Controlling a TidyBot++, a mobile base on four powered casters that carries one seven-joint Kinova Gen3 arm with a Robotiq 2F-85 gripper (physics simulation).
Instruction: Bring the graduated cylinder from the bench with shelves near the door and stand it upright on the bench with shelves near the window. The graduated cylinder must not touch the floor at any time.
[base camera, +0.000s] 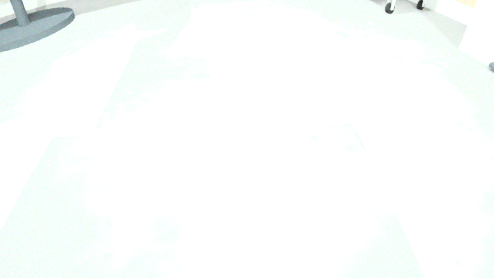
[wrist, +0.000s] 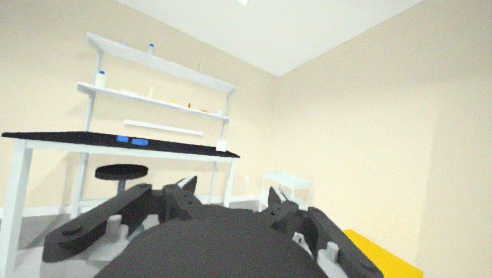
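Visible here: my gripper (wrist: 232, 189); a white cart (wrist: 288, 180).
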